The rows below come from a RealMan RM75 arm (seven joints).
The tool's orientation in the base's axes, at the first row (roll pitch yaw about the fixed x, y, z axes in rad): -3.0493, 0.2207, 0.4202
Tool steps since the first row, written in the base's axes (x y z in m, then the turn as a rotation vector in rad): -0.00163, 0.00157, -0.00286, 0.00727, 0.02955, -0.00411; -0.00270, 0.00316, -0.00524, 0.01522, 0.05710, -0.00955; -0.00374, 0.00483, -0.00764, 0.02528, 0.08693, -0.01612; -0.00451, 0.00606, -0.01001, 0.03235, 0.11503, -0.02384
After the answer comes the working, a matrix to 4 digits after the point.
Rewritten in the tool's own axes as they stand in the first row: -0.00020, -0.00182, 0.00316, 0.01914, -0.02392, 0.00213; 0.00000, -0.00347, 0.00571, 0.03838, -0.04562, 0.00540; 0.00026, -0.00519, 0.00828, 0.06065, -0.06849, 0.00926; 0.00059, -0.00641, 0.01076, 0.07983, -0.09083, 0.01496
The tool's axes in the first row as the columns of a matrix, in the base's axes (rounded; the answer above uses it unrounded):
0.8909, 0.3878, -0.2366
0.3980, -0.9174, -0.0048
-0.2189, -0.0899, -0.9716

